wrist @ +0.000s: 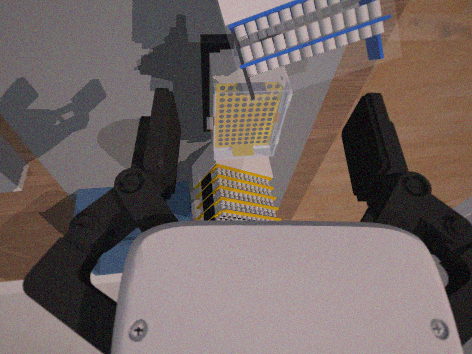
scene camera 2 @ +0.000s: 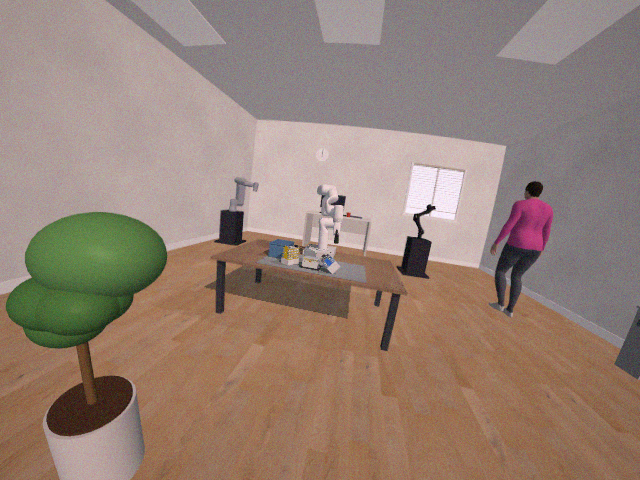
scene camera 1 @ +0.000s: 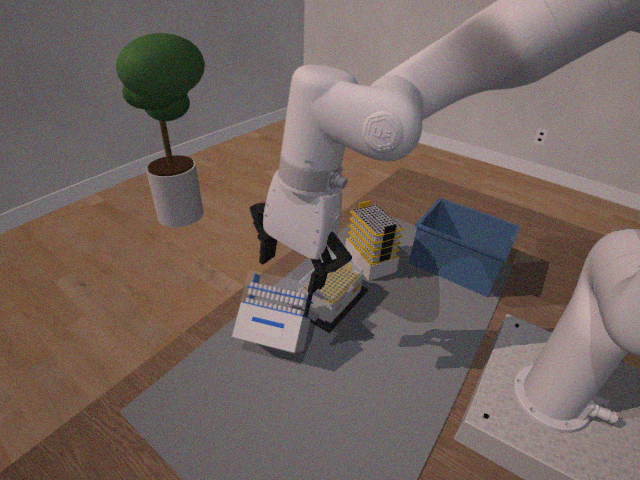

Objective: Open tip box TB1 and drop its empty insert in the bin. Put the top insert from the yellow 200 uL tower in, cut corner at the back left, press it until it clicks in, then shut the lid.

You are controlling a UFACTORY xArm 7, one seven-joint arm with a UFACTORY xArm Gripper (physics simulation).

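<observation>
A tip box (scene camera 1: 333,290) (wrist: 246,117) with a yellow, holed insert and clear walls sits in a black frame on the mat. Its holes look empty; its label and the exact lid position cannot be made out. The yellow tower (scene camera 1: 373,238) (scene camera 2: 290,253) (wrist: 242,192), several stacked inserts on a white base, stands beside it, toward the bin. The blue bin (scene camera 1: 460,260) (scene camera 2: 280,249) (wrist: 112,257) is beyond the tower. My gripper (scene camera 1: 289,276) (scene camera 2: 336,237) (wrist: 264,110) is wide open and empty, above the tip box and a blue-and-white tower; one finger partly hides the box in scene camera 1.
The blue-and-white tower (scene camera 1: 268,325) (scene camera 2: 329,264) (wrist: 310,37) stands tilted close beside the tip box, with white tips between blue layers. A grey mat (scene camera 1: 310,413) lies under these things. The arm's base plate (scene camera 1: 485,439) is at the right. A potted plant (scene camera 1: 160,72) stands beyond the table.
</observation>
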